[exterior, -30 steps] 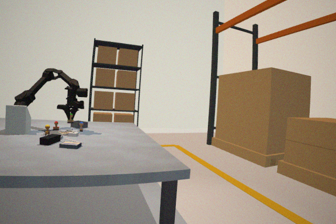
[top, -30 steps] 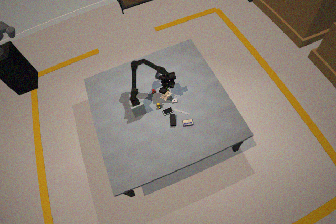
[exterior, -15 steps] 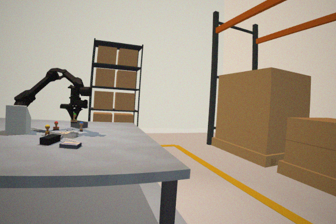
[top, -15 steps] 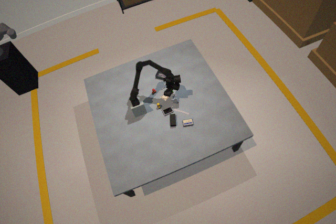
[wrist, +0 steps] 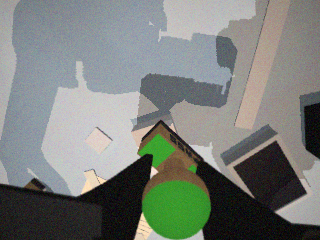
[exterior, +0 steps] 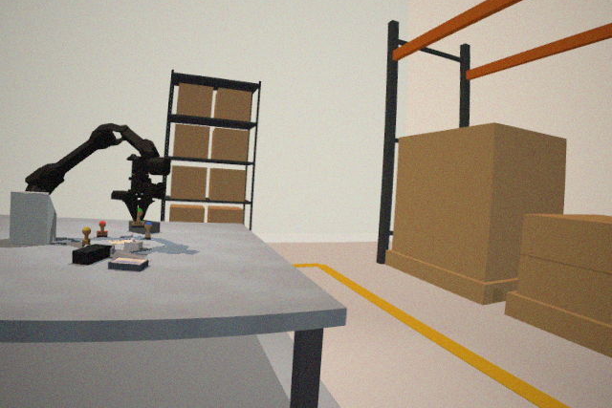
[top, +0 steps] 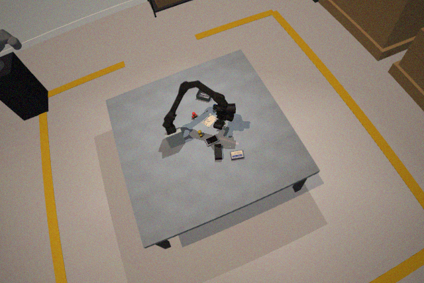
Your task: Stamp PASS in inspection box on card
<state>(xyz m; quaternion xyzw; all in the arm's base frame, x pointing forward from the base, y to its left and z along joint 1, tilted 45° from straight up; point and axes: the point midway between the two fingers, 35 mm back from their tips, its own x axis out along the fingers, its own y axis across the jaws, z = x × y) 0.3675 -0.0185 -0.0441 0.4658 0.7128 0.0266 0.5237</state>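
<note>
Right now the ink pad is 110 mm behind my gripper tip, 60 mm to the right of it and 90 mm below it. The rest, counted from my gripper tip: yellow stamp 180 mm behind, 20 mm to the left, 80 mm below; then green-knobbed stamp right at my gripper tip; then card 70 mm behind, 120 mm to the left, 100 mm below.
</note>
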